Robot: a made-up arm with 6 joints. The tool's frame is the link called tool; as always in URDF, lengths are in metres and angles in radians. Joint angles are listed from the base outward.
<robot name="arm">
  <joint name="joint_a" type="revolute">
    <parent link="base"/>
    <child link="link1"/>
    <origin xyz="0 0 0.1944"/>
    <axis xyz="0 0 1"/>
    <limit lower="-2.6" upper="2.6"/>
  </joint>
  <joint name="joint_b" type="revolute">
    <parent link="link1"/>
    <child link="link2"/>
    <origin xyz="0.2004 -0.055 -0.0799"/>
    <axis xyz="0 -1 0"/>
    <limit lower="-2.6" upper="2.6"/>
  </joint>
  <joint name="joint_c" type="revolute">
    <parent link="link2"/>
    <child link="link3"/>
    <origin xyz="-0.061 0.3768 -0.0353"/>
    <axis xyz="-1 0 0"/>
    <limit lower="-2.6" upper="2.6"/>
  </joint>
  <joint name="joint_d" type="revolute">
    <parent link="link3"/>
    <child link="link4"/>
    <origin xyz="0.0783 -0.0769 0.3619"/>
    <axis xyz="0 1 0"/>
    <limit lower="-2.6" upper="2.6"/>
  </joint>
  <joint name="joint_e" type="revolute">
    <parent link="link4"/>
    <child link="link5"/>
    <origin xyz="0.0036 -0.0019 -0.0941"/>
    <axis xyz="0 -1 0"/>
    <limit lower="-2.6" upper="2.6"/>
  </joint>
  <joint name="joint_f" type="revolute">
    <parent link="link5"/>
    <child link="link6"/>
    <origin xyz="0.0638 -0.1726 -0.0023"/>
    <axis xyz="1 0 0"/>
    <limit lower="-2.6" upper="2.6"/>
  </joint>
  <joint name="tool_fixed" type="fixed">
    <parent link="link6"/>
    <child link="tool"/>
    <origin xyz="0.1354 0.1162 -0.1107"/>
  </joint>
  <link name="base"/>
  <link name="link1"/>
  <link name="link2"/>
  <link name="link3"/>
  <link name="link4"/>
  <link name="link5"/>
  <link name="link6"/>
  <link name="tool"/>
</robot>
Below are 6 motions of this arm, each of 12 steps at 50 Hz.
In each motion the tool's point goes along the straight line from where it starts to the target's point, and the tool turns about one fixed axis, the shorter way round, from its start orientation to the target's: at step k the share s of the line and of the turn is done. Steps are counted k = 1, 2, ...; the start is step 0. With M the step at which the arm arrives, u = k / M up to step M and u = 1 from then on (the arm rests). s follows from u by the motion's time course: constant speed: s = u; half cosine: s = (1 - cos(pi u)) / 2; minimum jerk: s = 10 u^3 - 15 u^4 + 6 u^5.
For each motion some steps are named. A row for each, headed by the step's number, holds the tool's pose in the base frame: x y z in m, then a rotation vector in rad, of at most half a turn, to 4 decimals.
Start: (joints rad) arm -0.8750 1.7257 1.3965 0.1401 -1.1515 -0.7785
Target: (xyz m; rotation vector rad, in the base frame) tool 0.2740 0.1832 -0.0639 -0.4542 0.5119 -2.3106
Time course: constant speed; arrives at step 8
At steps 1, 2, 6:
1: 0.2453 0.1940 -0.0176 -0.6322 0.5623 -2.3013
2: 0.2494 0.1925 -0.0242 -0.6067 0.5552 -2.3032
6: 0.2658 0.1863 -0.0507 -0.5049 0.5264 -2.3090

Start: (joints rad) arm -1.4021 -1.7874 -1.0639 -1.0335 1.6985 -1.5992
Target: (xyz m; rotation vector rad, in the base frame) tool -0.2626 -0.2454 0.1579 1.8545 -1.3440 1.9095
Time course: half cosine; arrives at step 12
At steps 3, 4, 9, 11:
3: -0.2719 -0.1622 0.1719 1.7326 -1.4552 1.8199
4: -0.2707 -0.1723 0.1702 1.7475 -1.4423 1.8310
9: -0.2642 -0.2311 0.1603 1.8337 -1.3639 1.8944
11: -0.2628 -0.2437 0.1582 1.8521 -1.3463 1.9078

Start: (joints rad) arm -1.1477 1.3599 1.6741 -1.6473 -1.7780 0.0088
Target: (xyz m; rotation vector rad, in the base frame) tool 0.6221 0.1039 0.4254 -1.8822 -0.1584 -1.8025
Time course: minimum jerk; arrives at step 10
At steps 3, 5, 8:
3: 0.6017 0.0681 0.4186 -1.8781 -0.0996 -1.9880
5: 0.6099 0.0825 0.4213 -1.8811 -0.1238 -1.9132
8: 0.6207 0.1014 0.4249 -1.8823 -0.1545 -1.8153

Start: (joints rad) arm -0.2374 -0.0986 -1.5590 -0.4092 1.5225 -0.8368
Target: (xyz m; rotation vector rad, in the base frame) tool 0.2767 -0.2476 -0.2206 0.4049 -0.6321 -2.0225
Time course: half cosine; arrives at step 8
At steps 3, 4, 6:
3: 0.2620 -0.2628 -0.1945 0.3465 -0.6915 -2.0503
4: 0.2660 -0.2586 -0.2017 0.3628 -0.6750 -2.0428
6: 0.2736 -0.2508 -0.2151 0.3926 -0.6447 -2.0285

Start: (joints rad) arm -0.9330 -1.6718 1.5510 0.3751 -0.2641 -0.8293
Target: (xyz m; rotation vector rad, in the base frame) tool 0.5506 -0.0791 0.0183 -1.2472 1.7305 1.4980
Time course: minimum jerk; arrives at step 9
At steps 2, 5, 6, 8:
2: 0.5223 -0.1261 0.0417 -1.0753 1.9002 1.3781
5: 0.5384 -0.0993 0.0284 -1.1743 1.8056 1.4478
6: 0.5442 -0.0898 0.0236 -1.2088 1.7706 1.4717
8: 0.5502 -0.0797 0.0186 -1.2451 1.7327 1.4966

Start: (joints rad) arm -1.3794 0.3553 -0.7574 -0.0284 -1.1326 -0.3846
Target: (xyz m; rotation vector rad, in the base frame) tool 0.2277 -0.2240 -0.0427 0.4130 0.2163 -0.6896
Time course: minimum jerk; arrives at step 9
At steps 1, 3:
1: 0.2126 -0.1963 -0.0290 0.5454 0.3186 -0.6993
3: 0.2156 -0.2019 -0.0318 0.5189 0.2981 -0.6976

